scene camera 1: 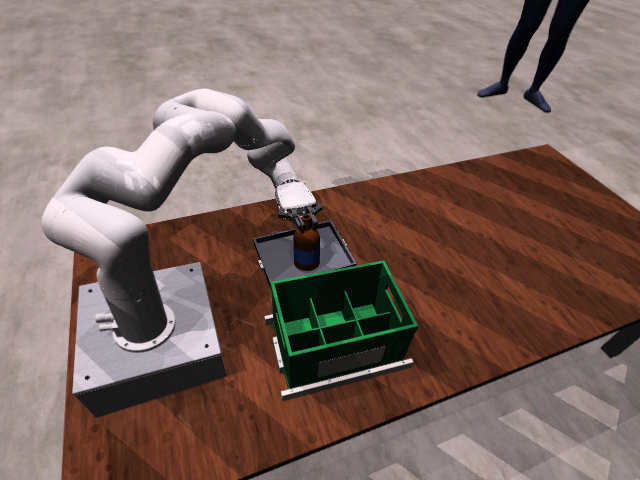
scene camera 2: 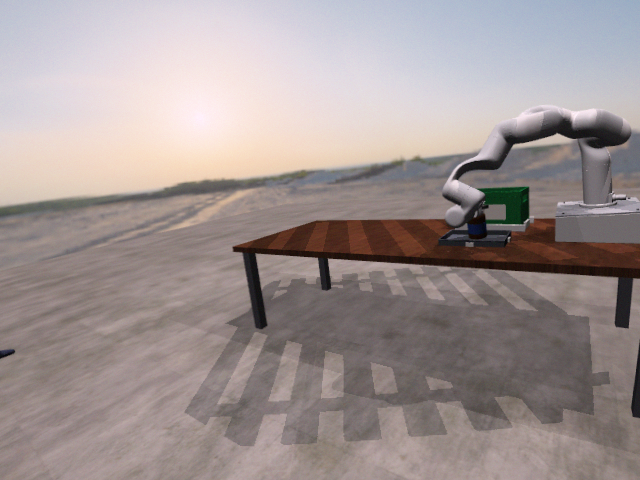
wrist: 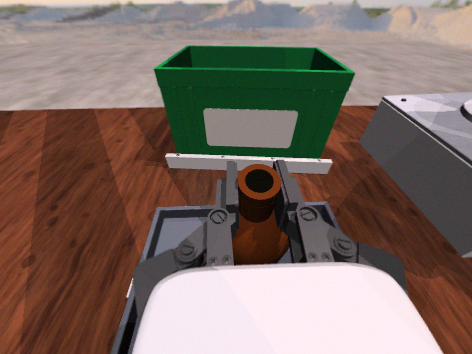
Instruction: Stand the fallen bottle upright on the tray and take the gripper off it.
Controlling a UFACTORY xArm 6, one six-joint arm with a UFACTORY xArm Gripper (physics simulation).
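Frame: origin at the arm's base, x ahead, y left, z up, level; metres.
Seen in the pictures: gripper, fingertip midpoint: (scene camera 1: 309, 228) (wrist: 254, 174); arm's base at its link origin: (scene camera 1: 145, 327) (scene camera 2: 597, 204).
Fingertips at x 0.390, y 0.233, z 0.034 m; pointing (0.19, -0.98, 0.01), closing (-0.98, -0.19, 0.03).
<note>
Pixels of each thing's top centre, then the offset from my fingertips to it.
- brown bottle at its top centre: (wrist: 260, 162) (scene camera 1: 307, 220) (scene camera 2: 475, 199) 0.003 m back, 0.010 m left, 0.020 m up
- grey tray at its top centre: (wrist: 249, 273) (scene camera 1: 303, 250) (scene camera 2: 475, 234) 0.007 m back, 0.031 m left, 0.120 m down
- green crate at its top centre: (wrist: 252, 55) (scene camera 1: 341, 303) (scene camera 2: 493, 189) 0.033 m ahead, 0.267 m right, 0.029 m up
The brown bottle (scene camera 1: 307, 245) (scene camera 2: 476, 228) (wrist: 261, 240) with a blue label is upright, its base at the floor of the grey tray (scene camera 1: 279, 258) (scene camera 2: 486, 243) (wrist: 159, 220); whether it bears fully on the tray I cannot tell. My gripper (scene camera 1: 307, 221) (wrist: 254, 174) is shut on the bottle's neck, one finger on each side, with the mouth showing between the fingertips. In the scene camera 2 view the fingers are mostly hidden behind the wrist.
A green crate (scene camera 1: 351, 346) (scene camera 2: 516, 206) (wrist: 250, 95) with compartments stands close beside the tray, bordered by white rails (scene camera 1: 346, 379) (wrist: 195, 162). The arm's grey base block (scene camera 1: 155, 379) (scene camera 2: 594, 227) (wrist: 420, 150) stands on the wooden table. A person's legs (scene camera 1: 542, 62) show beyond the table.
</note>
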